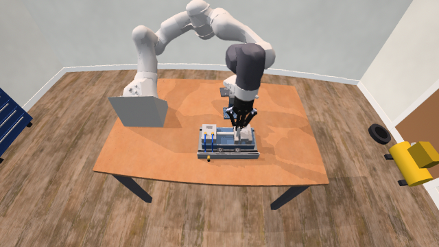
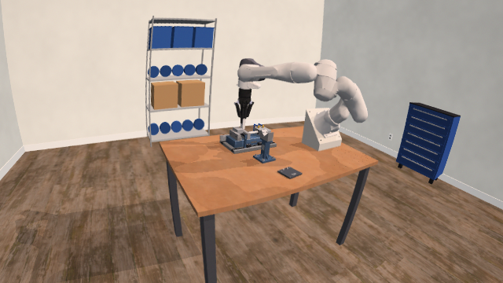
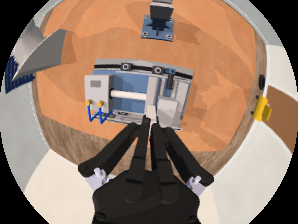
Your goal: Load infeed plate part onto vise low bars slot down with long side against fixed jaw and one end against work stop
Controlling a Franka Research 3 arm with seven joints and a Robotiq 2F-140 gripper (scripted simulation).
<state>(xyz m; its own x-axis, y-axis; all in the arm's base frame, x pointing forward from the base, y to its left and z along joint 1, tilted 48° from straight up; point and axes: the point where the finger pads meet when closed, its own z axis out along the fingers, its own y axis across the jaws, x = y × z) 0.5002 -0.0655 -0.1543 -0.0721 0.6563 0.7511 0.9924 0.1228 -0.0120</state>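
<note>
My gripper is now 30 mm short of the part and 50 mm above it. The rest, counted from my hand: fixed jaw (60 mm ahead, 30 mm to the left, 60 mm below); air cylinder (130 mm behind, 10 mm to the left, 60 mm below); vise (40 mm behind, 20 mm to the left, 100 mm below).
</note>
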